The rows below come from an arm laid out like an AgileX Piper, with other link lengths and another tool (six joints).
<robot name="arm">
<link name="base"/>
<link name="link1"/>
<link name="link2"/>
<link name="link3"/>
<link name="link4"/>
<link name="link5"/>
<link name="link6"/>
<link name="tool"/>
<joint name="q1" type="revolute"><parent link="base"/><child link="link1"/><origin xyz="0 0 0.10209" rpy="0 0 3.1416"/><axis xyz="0 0 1"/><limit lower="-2.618" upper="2.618"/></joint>
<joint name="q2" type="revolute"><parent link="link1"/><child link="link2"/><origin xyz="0 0 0" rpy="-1.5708 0 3.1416"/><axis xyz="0 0 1"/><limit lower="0" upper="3.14"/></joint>
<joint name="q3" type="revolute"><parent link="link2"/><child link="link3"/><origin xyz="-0.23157 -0.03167 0" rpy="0 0 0"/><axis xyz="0 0 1"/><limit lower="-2.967" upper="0"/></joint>
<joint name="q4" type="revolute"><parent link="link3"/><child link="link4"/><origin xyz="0.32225 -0.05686 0" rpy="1.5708 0 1.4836"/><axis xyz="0 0 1"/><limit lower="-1.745" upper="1.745"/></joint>
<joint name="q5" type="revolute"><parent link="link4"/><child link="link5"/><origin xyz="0 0 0" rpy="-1.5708 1.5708 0"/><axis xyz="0 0 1"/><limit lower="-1.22" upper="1.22"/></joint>
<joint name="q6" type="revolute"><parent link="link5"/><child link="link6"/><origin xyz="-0.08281 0 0" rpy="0 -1.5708 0"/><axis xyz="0 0 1"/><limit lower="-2.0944" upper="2.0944"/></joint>
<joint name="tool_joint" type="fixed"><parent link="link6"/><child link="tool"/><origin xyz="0.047 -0.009 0.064" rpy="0 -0.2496 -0.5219"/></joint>
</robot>
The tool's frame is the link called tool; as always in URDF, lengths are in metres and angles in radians.
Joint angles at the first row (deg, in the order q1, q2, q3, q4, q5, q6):
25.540, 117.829, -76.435, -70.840, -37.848, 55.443
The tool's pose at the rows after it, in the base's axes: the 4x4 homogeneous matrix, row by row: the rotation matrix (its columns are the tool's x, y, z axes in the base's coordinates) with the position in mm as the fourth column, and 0 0 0 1 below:
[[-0.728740 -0.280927 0.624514 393.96], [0.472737 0.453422 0.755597 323.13], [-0.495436 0.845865 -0.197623 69.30], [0 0 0 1]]
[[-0.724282 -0.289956 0.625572 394.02], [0.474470 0.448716 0.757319 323.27], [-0.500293 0.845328 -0.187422 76.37], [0 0 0 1]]
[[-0.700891 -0.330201 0.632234 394.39], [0.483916 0.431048 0.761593 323.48], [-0.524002 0.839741 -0.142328 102.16], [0 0 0 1]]
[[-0.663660 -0.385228 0.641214 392.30], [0.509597 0.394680 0.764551 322.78], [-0.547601 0.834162 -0.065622 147.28], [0 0 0 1]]
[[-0.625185 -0.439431 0.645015 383.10], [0.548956 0.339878 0.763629 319.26], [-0.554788 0.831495 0.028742 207.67], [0 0 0 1]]
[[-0.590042 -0.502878 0.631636 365.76], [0.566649 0.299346 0.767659 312.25], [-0.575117 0.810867 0.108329 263.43], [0 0 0 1]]
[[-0.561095 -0.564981 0.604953 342.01], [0.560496 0.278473 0.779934 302.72], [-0.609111 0.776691 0.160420 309.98], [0 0 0 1]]
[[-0.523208 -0.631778 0.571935 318.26], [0.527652 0.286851 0.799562 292.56], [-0.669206 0.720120 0.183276 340.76], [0 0 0 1]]
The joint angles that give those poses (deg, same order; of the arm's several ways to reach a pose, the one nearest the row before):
25.541, 117.828, -76.434, -71.746, -37.847, 56.507
25.540, 116.983, -76.435, -72.040, -37.849, 56.848
25.540, 113.959, -76.435, -72.285, -37.830, 56.991
25.540, 108.787, -76.434, -72.466, -37.830, 58.027
25.541, 101.841, -76.435, -73.188, -37.829, 61.172
25.541, 94.802, -76.436, -75.943, -37.939, 64.944
25.541, 88.021, -76.435, -81.153, -38.406, 69.850
25.541, 82.366, -76.436, -87.749, -39.341, 73.639

